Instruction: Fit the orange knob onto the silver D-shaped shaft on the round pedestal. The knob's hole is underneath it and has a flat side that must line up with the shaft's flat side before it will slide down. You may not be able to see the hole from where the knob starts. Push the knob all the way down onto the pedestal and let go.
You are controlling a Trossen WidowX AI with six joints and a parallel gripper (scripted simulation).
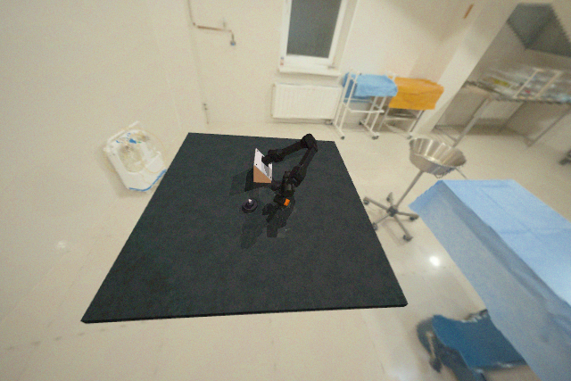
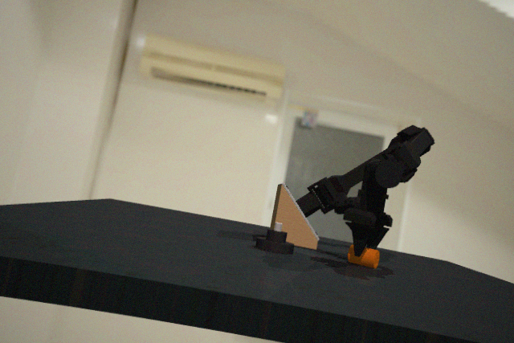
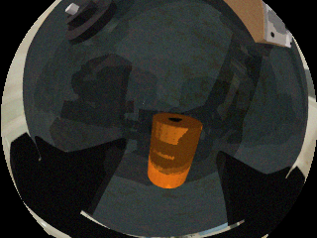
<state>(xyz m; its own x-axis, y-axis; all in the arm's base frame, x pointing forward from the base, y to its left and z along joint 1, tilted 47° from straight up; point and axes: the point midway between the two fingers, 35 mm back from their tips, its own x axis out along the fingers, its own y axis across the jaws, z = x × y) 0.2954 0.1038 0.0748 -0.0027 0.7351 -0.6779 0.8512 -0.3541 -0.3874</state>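
My gripper tip is 1 cm to the right of the orange knob and 1 cm short of it. Also, from my gripper tip: round black pedestal (20 cm to the right, 3 cm ahead, 1 cm above).
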